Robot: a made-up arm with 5 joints.
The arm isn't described. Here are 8 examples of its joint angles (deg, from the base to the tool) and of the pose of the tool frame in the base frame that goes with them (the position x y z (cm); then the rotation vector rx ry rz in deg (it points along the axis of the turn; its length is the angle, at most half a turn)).
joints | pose
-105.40 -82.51 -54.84 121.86 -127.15 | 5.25 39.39 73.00 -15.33 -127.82 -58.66
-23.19 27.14 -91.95 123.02 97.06 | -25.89 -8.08 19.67 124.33 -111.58 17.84
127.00 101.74 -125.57 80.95 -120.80 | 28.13 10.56 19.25 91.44 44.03 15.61
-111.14 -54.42 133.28 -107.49 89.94 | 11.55 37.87 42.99 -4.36 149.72 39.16
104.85 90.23 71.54 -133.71 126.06 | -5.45 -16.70 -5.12 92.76 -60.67 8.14
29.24 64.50 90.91 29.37 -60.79 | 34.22 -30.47 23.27 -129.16 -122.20 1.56
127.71 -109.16 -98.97 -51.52 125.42 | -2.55 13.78 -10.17 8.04 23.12 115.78
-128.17 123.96 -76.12 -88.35 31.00 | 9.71 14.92 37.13 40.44 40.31 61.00
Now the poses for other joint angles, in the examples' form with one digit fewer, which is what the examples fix.
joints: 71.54 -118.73 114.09 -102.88 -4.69
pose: 19.6 -37.1 -12.1 -134.2 -75.5 71.2
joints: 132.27 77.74 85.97 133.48 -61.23
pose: 7.1 12.8 -34.2 -41.4 -11.5 40.2
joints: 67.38 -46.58 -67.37 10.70 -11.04
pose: -24.4 -14.6 -6.6 88.8 -76.9 15.2
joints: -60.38 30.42 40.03 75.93 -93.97
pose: 17.9 25.9 48.9 56.0 74.0 -15.0
